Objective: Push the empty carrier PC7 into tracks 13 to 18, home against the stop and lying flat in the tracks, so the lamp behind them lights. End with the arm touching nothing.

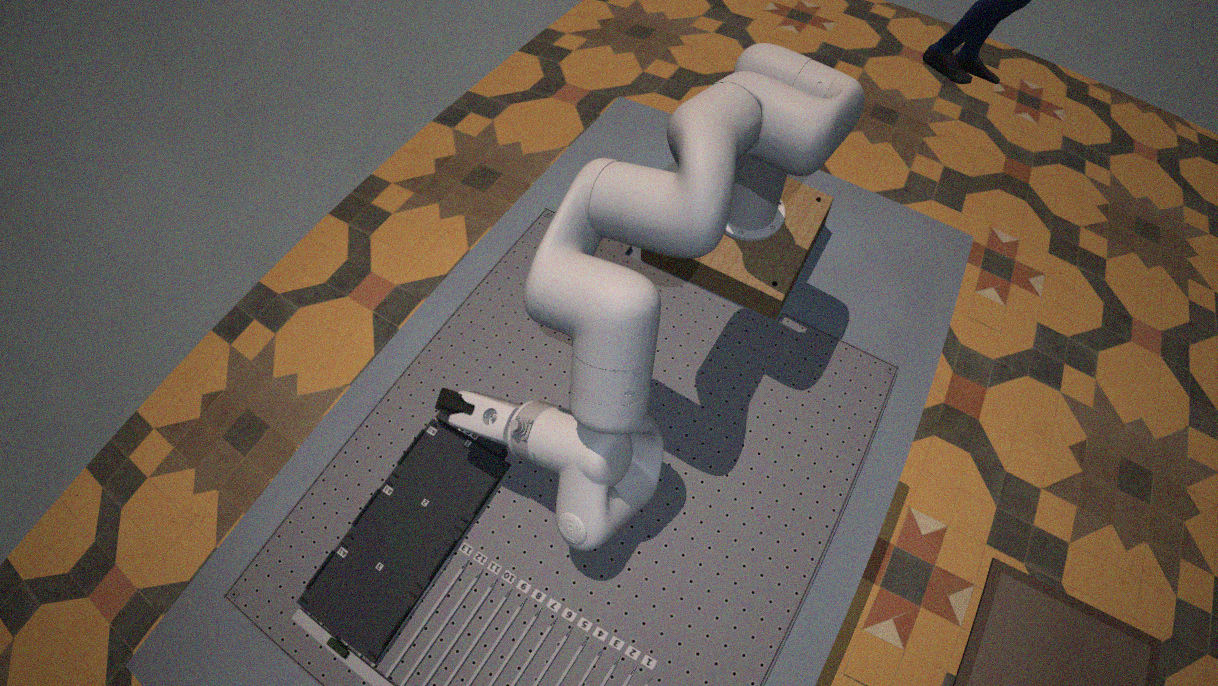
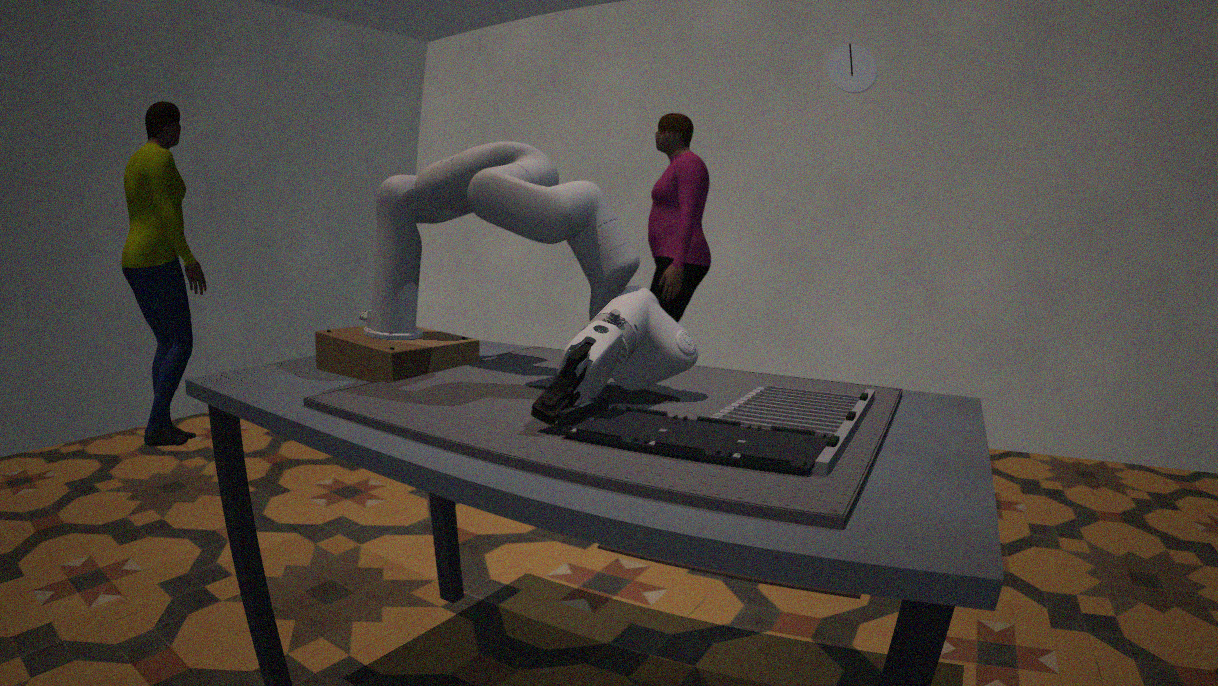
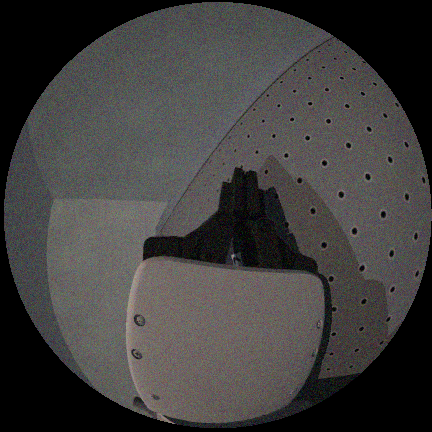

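Note:
The carrier is a long black tray that looks flat on the left part of the track field. Its far end is at the pale stop rail; whether it touches is too small to tell. The tracks under it are hidden; the label 13 shows beside its edge. A small dark green block on the rail behind it looks unlit. My gripper is shut and empty, tilted low at the carrier's near end. Contact there cannot be made out.
Bare numbered tracks lie beside the carrier, under the label row. The perforated board carries the track field. The arm stands on a wooden base. Two people stand beyond the table.

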